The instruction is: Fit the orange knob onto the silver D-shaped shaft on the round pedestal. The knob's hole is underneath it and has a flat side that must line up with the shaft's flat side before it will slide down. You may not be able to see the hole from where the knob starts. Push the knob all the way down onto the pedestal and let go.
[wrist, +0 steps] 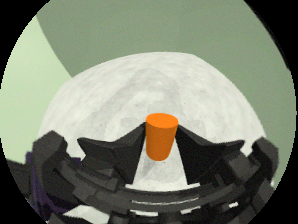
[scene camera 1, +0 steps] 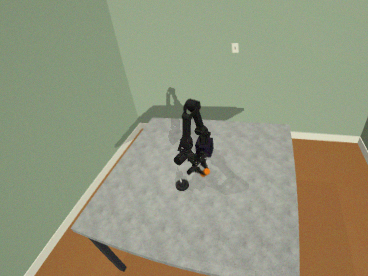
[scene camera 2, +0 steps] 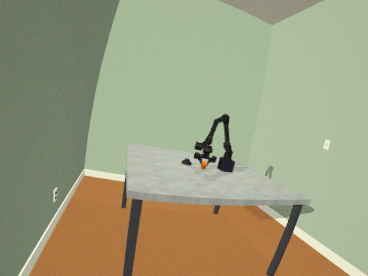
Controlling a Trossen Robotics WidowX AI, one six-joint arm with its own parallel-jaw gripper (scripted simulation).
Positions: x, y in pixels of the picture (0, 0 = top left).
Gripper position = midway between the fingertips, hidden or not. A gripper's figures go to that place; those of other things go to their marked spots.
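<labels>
My gripper (wrist: 160, 125) is 0.10 m from the lens; an orange knob (wrist: 160, 128) is 0.07 m from the lens.
</labels>
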